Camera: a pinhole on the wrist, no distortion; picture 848 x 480 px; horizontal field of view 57.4 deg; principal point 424.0 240.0 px. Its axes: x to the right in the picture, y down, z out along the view. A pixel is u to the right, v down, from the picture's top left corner.
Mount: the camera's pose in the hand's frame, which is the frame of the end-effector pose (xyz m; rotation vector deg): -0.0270 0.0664 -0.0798 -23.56 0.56 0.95
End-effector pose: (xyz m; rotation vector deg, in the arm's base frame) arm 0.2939 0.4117 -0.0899 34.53 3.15 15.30
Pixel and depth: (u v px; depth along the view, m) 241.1 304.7 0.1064
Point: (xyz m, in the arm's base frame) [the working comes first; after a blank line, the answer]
In the camera's frame: -0.0251 0.0089 0.1064

0.2189 0.4823 -0.0132
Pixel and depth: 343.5 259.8 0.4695
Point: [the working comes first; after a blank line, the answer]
In the camera's frame: -0.0488 0.0120 0.4695

0.2066 0.4100 0.3432
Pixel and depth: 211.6 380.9 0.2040
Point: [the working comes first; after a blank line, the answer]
In the camera's frame: -0.0559 0.0371 0.2040

0.1844 0.4818 0.0872
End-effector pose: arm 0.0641 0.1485 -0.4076 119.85 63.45 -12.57
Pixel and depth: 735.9 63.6 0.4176
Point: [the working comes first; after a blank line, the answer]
In the camera's frame: 0.1682 -0.0951 0.4176

0.3293 -0.0413 -0.6349
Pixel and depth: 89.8 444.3 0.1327
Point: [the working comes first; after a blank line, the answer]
In the camera's frame: -0.0573 0.0350 0.1327

0.1339 0.0226 -0.3083
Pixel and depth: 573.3 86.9 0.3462
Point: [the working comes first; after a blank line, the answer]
In the camera's frame: 0.0667 -0.0684 0.3462

0.2488 -0.0540 -0.5376
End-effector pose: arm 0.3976 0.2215 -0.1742 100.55 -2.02 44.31
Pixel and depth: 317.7 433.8 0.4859
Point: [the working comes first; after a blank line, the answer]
In the camera's frame: -0.0667 0.1216 0.4859

0.3276 -0.2144 0.0549
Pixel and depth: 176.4 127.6 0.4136
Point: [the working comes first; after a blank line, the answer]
In the camera's frame: -0.1322 -0.0600 0.4136

0.3608 -0.1762 -0.1449
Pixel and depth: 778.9 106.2 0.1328
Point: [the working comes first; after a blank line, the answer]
In the camera's frame: 0.0609 -0.0229 0.1328

0.4091 0.1565 -0.0780
